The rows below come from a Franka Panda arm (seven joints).
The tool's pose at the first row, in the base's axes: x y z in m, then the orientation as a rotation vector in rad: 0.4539 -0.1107 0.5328 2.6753 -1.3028 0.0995
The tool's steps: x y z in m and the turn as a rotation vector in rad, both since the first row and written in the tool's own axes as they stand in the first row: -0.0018 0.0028 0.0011 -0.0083 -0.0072 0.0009; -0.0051 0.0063 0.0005 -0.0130 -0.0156 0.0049; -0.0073 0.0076 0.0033 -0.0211 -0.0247 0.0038; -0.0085 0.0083 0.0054 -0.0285 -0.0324 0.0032; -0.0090 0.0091 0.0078 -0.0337 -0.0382 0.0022; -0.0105 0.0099 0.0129 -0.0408 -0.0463 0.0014; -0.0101 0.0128 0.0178 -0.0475 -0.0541 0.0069; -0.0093 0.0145 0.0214 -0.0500 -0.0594 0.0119; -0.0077 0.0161 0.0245 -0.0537 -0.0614 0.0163; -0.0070 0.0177 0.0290 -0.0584 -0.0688 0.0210; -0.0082 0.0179 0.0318 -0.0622 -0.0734 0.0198; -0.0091 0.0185 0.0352 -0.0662 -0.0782 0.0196; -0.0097 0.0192 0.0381 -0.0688 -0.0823 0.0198; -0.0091 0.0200 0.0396 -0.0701 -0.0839 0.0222
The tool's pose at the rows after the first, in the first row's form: 0.4506 -0.1112 0.5318 2.6707 -1.3036 0.0845; 0.4458 -0.1107 0.5324 2.6675 -1.3100 0.0707; 0.4434 -0.1102 0.5295 2.6648 -1.3087 0.0530; 0.4421 -0.1101 0.5273 2.6619 -1.3078 0.0378; 0.4411 -0.1106 0.5250 2.6602 -1.3065 0.0266; 0.4395 -0.1108 0.5199 2.6577 -1.3055 0.0111; 0.4374 -0.1138 0.5155 2.6514 -1.3130 -0.0030; 0.4365 -0.1160 0.5122 2.6480 -1.3203 -0.0111; 0.4362 -0.1188 0.5096 2.6428 -1.3256 -0.0156; 0.4353 -0.1211 0.5054 2.6383 -1.3324 -0.0279; 0.4344 -0.1208 0.5025 2.6374 -1.3308 -0.0366; 0.4333 -0.1211 0.4991 2.6358 -1.3306 -0.0456; 0.4324 -0.1215 0.4963 2.6348 -1.3311 -0.0527; 0.4321 -0.1227 0.4950 2.6327 -1.3343 -0.0553
